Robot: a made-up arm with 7 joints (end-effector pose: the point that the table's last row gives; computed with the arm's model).
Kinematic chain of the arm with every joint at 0, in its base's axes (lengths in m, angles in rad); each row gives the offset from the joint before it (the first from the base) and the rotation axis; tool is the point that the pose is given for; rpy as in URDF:
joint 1: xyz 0 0 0.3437 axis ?
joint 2: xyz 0 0 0 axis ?
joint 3: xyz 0 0 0.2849 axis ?
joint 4: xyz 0.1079 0 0 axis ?
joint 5: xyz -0.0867 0 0.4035 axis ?
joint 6: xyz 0 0 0 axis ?
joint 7: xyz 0.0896 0 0 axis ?
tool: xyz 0 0 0 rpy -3.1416 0 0
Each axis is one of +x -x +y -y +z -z.
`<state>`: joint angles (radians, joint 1 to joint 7).
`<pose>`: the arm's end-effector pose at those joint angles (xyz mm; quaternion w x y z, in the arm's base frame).
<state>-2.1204 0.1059 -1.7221 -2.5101 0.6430 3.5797 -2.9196</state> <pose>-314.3 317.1 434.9 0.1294 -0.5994 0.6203 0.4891</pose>
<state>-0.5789 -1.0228 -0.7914 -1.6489 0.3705 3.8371 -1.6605</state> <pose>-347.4 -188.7 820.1 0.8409 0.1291 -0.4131 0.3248</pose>
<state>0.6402 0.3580 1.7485 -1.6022 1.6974 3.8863 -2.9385</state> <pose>-186.0 431.8 679.3 0.2123 -0.1794 -0.7823 -0.5575</pose>
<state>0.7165 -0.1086 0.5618 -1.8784 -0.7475 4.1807 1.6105</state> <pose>75.5 421.9 682.4 0.8404 -0.3975 -0.3237 -0.1757</pose>
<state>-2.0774 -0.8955 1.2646 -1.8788 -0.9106 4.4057 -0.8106</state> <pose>448.8 -73.7 611.2 0.5704 0.1342 0.7496 0.3078</pose>
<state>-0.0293 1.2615 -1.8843 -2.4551 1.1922 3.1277 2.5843</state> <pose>-33.5 -408.4 568.0 0.0403 0.6175 0.3877 -0.6832</pose>
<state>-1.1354 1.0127 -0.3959 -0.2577 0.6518 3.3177 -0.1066</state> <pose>193.1 -582.6 688.7 0.4407 0.3753 -0.3547 0.7343</pose>
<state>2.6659 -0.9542 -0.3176 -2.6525 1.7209 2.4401 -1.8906</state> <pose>-157.8 291.4 580.4 0.7549 -0.0247 -0.6541 0.0409</pose>
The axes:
joint 1: +z
joint 2: +y
joint 3: +z
joint 4: -y
joint 5: +z
joint 6: -y
joint 7: -z

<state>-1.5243 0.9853 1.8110 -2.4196 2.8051 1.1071 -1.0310</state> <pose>499.0 95.4 460.0 0.9296 0.2436 0.2018 -0.1892</pose>
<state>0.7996 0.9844 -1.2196 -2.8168 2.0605 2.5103 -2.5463</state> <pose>161.3 -274.4 234.3 0.1853 0.9696 0.1592 0.0145</pose>
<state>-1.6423 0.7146 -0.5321 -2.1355 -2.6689 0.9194 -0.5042</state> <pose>-348.5 -440.1 133.2 0.0484 0.1483 0.1782 -0.9715</pose>
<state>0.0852 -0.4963 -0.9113 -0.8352 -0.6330 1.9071 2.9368</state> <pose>-79.3 -309.8 1076.3 0.4429 0.4283 0.6799 -0.3978</pose>
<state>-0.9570 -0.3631 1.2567 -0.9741 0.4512 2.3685 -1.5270</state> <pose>260.1 296.7 1021.2 0.3056 0.3737 0.6441 0.5933</pose>
